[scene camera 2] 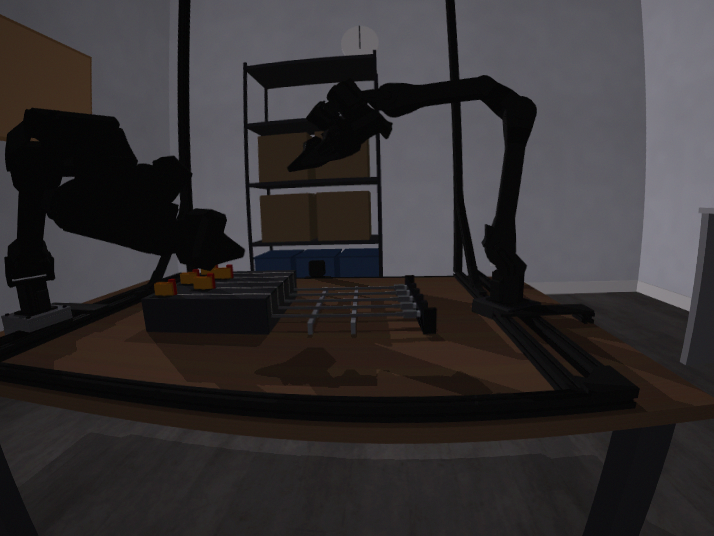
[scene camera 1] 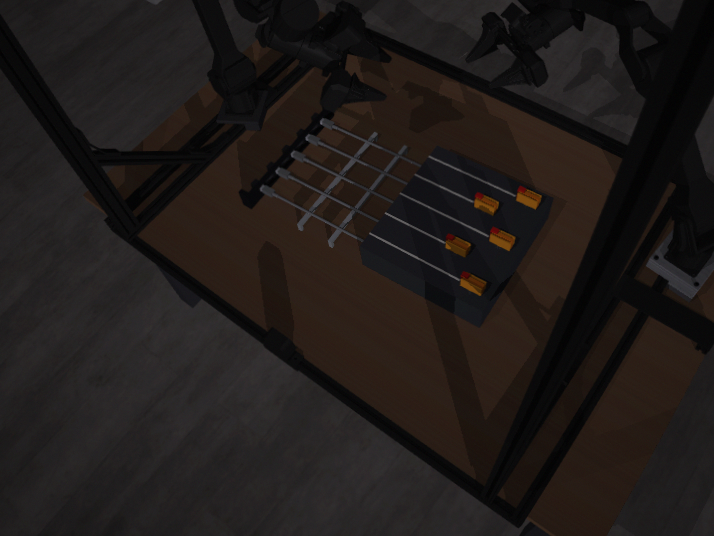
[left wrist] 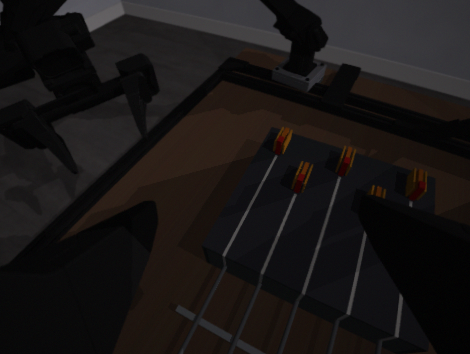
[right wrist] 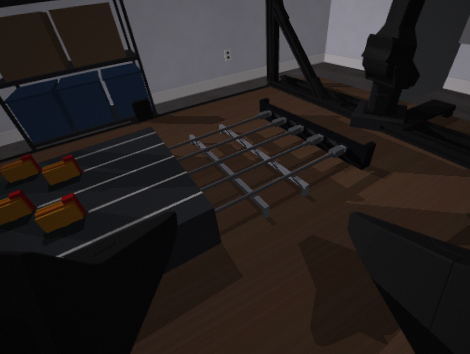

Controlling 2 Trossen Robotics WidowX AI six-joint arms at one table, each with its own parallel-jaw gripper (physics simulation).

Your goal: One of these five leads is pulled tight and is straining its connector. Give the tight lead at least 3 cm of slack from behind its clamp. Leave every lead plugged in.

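Pixels of known places: left gripper, fingertip midpoint: [scene camera 2: 294, 167] [scene camera 1: 388, 79] [left wrist: 258, 208]; right gripper, fingertip midpoint: [scene camera 2: 223, 249] [scene camera 1: 477, 73] [left wrist: 111, 155] [right wrist: 262, 221]; left arm's base at its link origin: [scene camera 2: 506, 300] [scene camera 1: 242, 105] [right wrist: 380, 109]; right arm's base at its link origin: [scene camera 2: 36, 311] [scene camera 1: 687, 256] [left wrist: 299, 67].
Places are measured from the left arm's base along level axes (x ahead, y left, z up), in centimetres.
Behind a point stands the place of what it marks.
Observation:
Five thin leads, such as the front one [scene camera 1: 414, 256] @(x 43.3, y -38.0, z 4.0 cm), run straight over a dark block [scene camera 1: 421, 282] @(x 45.0, y -42.4, z 2.7 cm) [scene camera 2: 207, 314] @(x 55.1, y -16.8, z 1.0 cm) [left wrist: 300, 230]. Each ends at an orange clamp with a red part, such as the front clamp [scene camera 1: 472, 283] @(x 53.8, y -43.4, z 5.9 cm). Grey connectors, such as the middle one [scene camera 1: 298, 156] @(x 16.2, y -14.1, z 0.3 cm), sit at a black rail [scene camera 1: 249, 199] @(x 8.4, y -25.8, z 0.3 cm) [right wrist: 367, 156] @(x 20.3, y 0.8, z -0.1 cm). I cannot tell which lead is tight. My left gripper [scene camera 1: 385, 77] @(x 37.1, y -17.9, z 26.8 cm) [left wrist: 258, 208] @(x 37.1, y -17.9, z 26.8 cm) is open and empty, above the table near the rail's back end. My right gripper [scene camera 1: 480, 73] @(x 51.6, y -1.9, z 14.0 cm) [right wrist: 262, 221] @(x 51.6, y -1.9, z 14.0 cm) [left wrist: 111, 155] @(x 51.6, y -1.9, z 14.0 cm) is open and empty, behind the block. One clamp is partly hidden by my left gripper's finger in the left wrist view.
Two light grey bars, one of them [right wrist: 290, 176] @(x 30.7, y -8.5, z -0.3 cm) nearer the rail, cross the leads between block and rail. A black frame [scene camera 1: 397, 429] @(x 43.7, y -67.7, z -3.3 cm) edges the wooden table [scene camera 1: 346, 323] @(x 32.1, y -49.4, z -2.7 cm), with uprights at its corners. A shelf unit [scene camera 2: 246, 213] with boxes stands beyond.

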